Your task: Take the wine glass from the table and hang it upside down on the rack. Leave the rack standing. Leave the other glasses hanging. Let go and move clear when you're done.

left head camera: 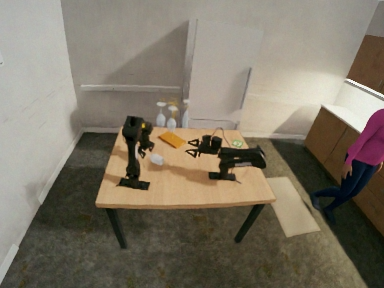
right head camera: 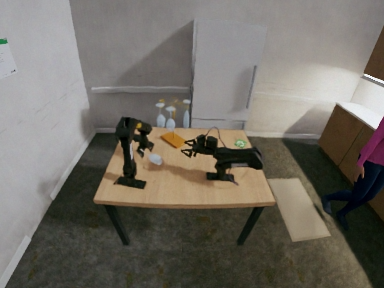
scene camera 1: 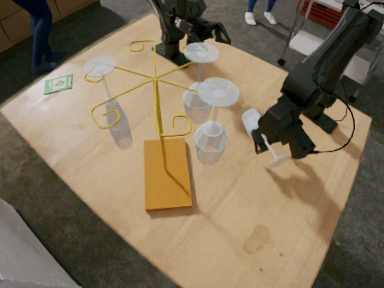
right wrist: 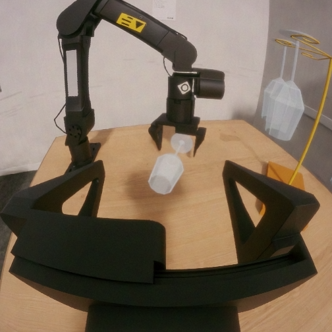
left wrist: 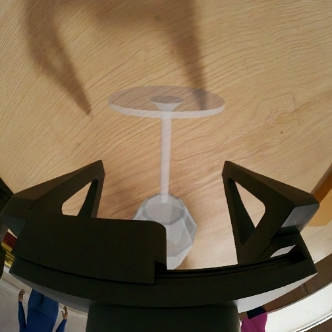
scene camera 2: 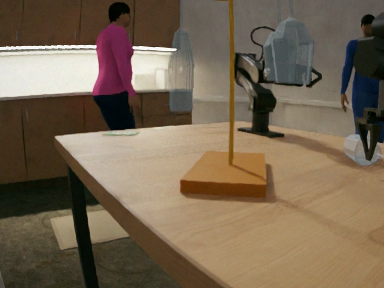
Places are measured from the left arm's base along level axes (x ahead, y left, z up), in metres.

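Where they show: left gripper, fingertip midpoint: (left head camera: 146, 155) (right head camera: 146, 154) (scene camera 1: 269, 148); right gripper, fingertip midpoint: (left head camera: 186, 146) (right head camera: 182, 146) (scene camera 1: 219, 47) (scene camera 2: 309, 74); left arm's base, link origin: (left head camera: 134, 184) (right head camera: 131, 183) (scene camera 1: 312, 113); right arm's base, link origin: (left head camera: 222, 176) (right head camera: 220, 177) (scene camera 1: 172, 55) (scene camera 2: 260, 133).
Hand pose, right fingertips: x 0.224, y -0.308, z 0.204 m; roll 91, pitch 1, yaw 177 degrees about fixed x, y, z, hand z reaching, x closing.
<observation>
Each offset is from my right fingertips to the centre of the thing. "*": to the spot under its first point. Level surfaces: height alone.
The wine glass @[dx +0.041, dy +0.257, dz -0.170 m] (left head camera: 157, 159) (right head camera: 155, 159) (scene camera 1: 251, 120) (left wrist: 165, 220) (right wrist: 166, 174) lies on its side on the table, bowl toward the right arm. My left gripper (left head camera: 147, 151) (left wrist: 163, 166) (right wrist: 176, 152) is open and empty, pointing down low over the glass; in the left wrist view the stem runs between its spread fingers, touching neither. My right gripper (left head camera: 189, 148) (right head camera: 185, 148) (right wrist: 163, 166) is open and empty, away from the glass. The yellow rack @[dx +0.337, dy +0.144, dz -0.025 m] (scene camera 1: 159, 115) (scene camera 2: 231, 100) stands upright on its orange base @[* dx +0.376, dy +0.198, dz -0.184 m] (scene camera 1: 167, 192) (scene camera 2: 220, 187). Three glasses @[* dx +0.301, dy +0.260, dz +0.036 m] (scene camera 1: 211, 147) @[* dx +0.252, dy +0.163, dz +0.035 m] (scene camera 1: 196, 107) @[dx +0.394, dy +0.048, dz +0.031 m] (scene camera 1: 119, 127) hang upside down from it.
A green-and-white packet @[dx +0.428, dy -0.460, dz -0.203 m] (left head camera: 237, 143) (scene camera 1: 58, 84) lies near the table's edge. The wooden table @[dz -0.204 m] (left head camera: 185, 190) (scene camera 1: 220, 250) bears both arm bases. A person in pink (left head camera: 369, 142) (scene camera 2: 114, 62) stands beyond the table, and a person in blue (scene camera 2: 351, 75) shows in scene camera 2.
</observation>
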